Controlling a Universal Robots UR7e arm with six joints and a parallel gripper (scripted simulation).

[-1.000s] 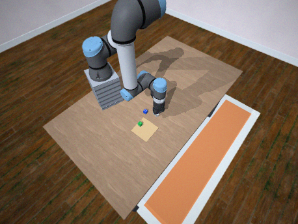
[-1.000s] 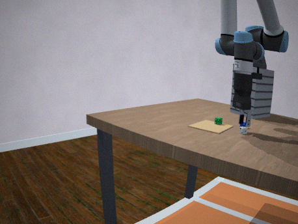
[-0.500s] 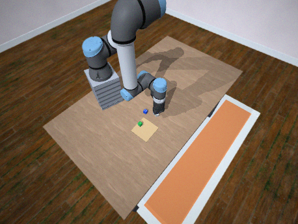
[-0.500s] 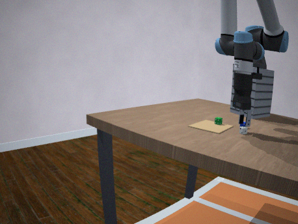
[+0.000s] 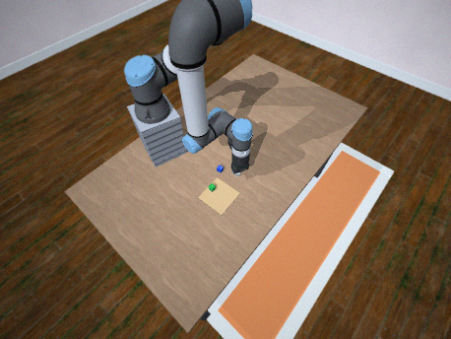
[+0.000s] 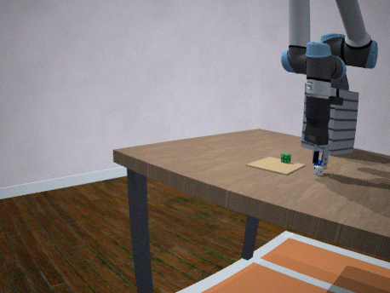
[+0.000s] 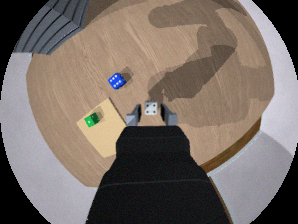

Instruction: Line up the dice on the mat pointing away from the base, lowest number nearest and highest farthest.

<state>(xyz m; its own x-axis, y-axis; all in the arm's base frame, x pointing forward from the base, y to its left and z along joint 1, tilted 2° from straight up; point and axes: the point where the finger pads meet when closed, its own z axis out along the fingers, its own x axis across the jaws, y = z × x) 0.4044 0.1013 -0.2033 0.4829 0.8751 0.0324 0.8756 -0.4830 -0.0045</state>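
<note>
The white die is 30 mm below my hand. From my hand the other things lie so: tan mat (140 mm to the right, 50 mm below); green die (140 mm to the right, 40 mm behind, 30 mm below); blue die (80 mm behind, 30 mm to the right, 30 mm below).
</note>
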